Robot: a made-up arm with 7 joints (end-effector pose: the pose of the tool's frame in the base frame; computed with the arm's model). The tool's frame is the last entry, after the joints. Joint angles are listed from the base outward.
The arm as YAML. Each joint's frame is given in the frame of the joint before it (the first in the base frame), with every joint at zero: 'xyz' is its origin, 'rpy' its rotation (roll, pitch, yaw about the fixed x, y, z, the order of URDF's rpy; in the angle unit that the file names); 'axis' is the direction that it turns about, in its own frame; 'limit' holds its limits. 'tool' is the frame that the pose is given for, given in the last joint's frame.
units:
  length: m
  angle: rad
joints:
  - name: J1
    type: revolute
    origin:
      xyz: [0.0, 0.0, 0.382]
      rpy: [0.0, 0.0, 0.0]
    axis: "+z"
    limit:
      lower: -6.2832
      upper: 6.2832
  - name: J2
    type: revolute
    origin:
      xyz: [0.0, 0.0, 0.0]
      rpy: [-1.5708, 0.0, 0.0]
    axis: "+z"
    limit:
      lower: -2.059
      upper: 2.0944
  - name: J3
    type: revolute
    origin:
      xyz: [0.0, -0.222, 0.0]
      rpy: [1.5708, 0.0, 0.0]
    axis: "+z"
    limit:
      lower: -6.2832
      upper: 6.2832
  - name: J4
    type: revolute
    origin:
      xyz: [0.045, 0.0, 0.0]
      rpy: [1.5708, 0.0, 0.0]
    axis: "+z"
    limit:
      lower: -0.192
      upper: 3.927
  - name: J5
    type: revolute
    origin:
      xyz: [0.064, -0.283, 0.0]
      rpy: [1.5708, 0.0, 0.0]
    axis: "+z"
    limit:
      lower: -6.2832
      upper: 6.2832
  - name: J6
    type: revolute
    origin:
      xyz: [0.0, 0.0, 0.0]
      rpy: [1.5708, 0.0, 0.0]
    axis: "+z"
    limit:
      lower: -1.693
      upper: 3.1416
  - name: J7
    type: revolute
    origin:
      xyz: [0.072, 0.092, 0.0]
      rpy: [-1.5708, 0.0, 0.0]
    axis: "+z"
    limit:
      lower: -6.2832
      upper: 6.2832
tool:
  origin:
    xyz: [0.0, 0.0, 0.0]
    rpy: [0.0, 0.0, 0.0]
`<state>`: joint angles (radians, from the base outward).
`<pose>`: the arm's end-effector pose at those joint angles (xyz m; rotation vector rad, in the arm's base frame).
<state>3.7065 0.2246 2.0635 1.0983 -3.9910 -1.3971 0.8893</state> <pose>0.1539 -0.2026 0.5045 -1.5973 -2.4831 0.9790</pose>
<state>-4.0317 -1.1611 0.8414 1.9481 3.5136 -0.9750 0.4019</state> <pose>-0.0880 -0.3119 0.6591 -2.0227 -0.2734 2.2104</pose>
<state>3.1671 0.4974 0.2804 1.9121 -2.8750 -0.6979 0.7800</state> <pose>-0.4191 -0.1365 0.4727 2.2614 -0.8227 -0.5592</pose>
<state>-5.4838 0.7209 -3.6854 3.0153 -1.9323 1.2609 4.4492</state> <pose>0.2543 0.3416 0.8225 0.1979 2.4215 1.9585</pose>
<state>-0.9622 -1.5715 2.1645 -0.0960 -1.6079 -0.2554 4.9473</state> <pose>0.0837 -0.1075 0.2652 0.9011 -2.1947 2.0364</pose>
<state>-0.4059 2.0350 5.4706 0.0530 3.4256 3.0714 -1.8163</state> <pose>-0.0827 -0.1345 0.2618 2.4420 -0.8228 1.5904</pose>
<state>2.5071 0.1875 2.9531 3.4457 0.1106 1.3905 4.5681</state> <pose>-0.1163 0.1084 0.9416 0.8000 0.4518 0.6476</pose>
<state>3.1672 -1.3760 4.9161 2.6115 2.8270 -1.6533 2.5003</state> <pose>0.3758 0.1748 0.4641 -1.3485 -1.2341 -0.2242</pose>
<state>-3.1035 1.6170 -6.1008 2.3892 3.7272 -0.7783 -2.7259</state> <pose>-0.4004 -0.1277 0.1067 1.1352 2.6193 -0.8237</pose>
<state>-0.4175 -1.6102 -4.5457 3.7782 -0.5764 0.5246 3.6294</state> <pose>-0.5570 -0.0290 0.3959 -1.1898 -0.7583 1.2153</pose>
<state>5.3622 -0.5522 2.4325 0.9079 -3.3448 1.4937 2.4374</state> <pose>0.0005 0.4312 0.3072 -0.0454 -1.5888 -1.9707</pose>
